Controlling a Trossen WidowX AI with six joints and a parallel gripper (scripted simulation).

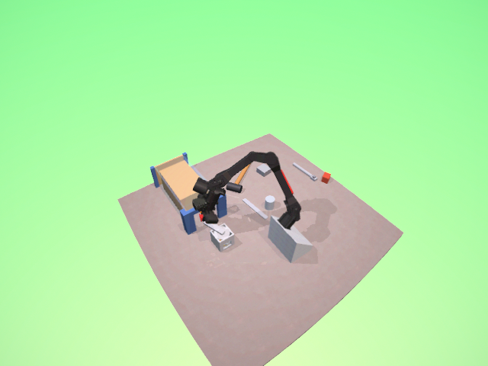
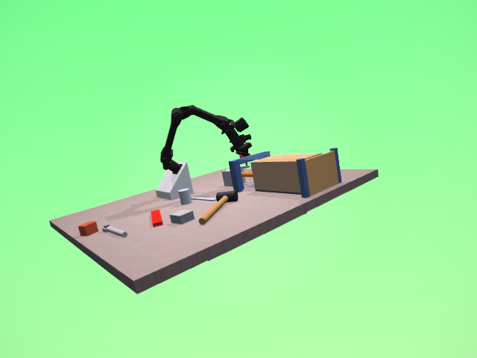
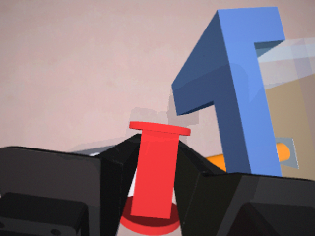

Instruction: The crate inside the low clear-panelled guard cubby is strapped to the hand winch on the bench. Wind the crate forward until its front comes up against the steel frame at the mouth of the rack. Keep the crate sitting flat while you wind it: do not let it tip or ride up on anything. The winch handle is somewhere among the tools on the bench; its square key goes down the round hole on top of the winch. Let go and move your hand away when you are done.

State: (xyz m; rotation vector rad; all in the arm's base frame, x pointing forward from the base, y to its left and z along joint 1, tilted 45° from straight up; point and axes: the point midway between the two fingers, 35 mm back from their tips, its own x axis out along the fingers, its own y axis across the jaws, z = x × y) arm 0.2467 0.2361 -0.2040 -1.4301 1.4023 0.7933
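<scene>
Now: the winch handle 40 mm behind my gripper tip, 30 mm to the right of it and 30 mm below it. Round my gripper tip: flat steel bar 20 mm ahead, 340 mm to the right, 130 mm below; white winch 110 mm behind, 70 mm to the right, 100 mm below; red grip 20 mm to the right.
</scene>
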